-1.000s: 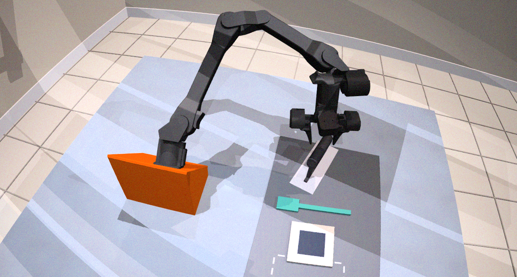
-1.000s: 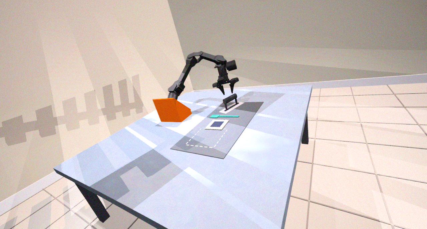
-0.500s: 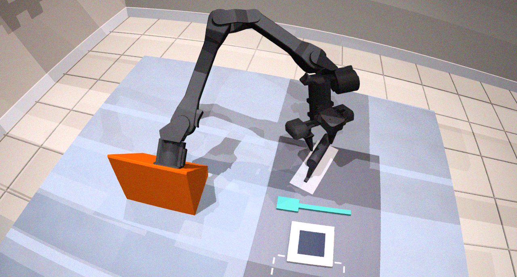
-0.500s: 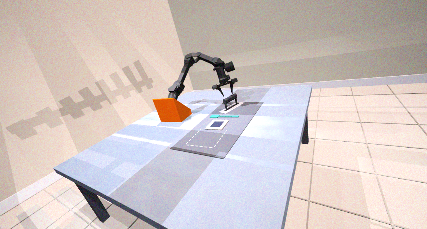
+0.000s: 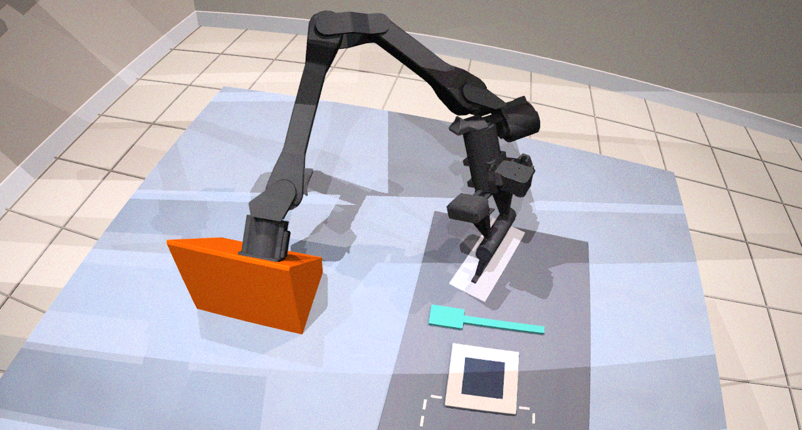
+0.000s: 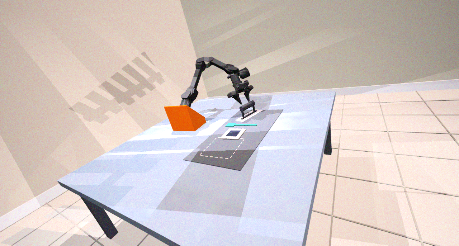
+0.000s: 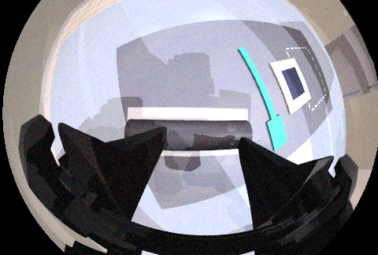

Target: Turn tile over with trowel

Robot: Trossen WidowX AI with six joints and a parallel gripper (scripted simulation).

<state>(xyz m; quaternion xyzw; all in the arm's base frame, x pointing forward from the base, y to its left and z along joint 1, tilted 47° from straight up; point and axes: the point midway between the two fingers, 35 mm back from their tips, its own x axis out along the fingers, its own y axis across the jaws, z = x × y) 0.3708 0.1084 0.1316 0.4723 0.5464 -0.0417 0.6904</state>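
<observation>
Now: gripper tip 14 cm to the left of the teal trowel, 9 cm above it and 2 cm past it. The rest, counted from my gripper tip: tile: 26 cm to the right, 9 cm below, 1 cm behind; dark mat: 22 cm to the right, 12 cm below, 2 cm ahead.
</observation>
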